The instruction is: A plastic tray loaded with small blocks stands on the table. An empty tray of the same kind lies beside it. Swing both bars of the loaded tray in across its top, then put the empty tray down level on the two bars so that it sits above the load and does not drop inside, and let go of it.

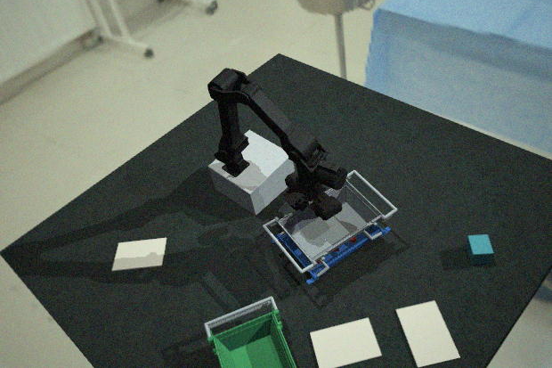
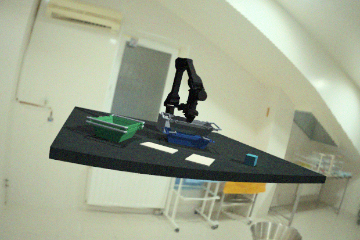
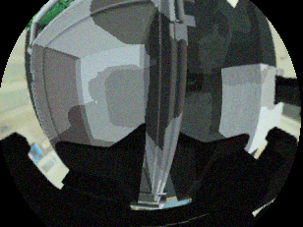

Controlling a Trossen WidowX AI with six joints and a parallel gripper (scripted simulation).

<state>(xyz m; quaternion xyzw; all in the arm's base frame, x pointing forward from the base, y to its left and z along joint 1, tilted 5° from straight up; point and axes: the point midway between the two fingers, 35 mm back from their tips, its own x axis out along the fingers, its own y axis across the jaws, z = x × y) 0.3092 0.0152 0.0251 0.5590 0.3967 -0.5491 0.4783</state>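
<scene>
Now: gripper tip 6 cm short of the grey tray, 3 cm below it and 2 cm to the left of it. Also, from my gripper tip: teal block (38 cm ahead, 20 cm to the left, 6 cm below).
</scene>
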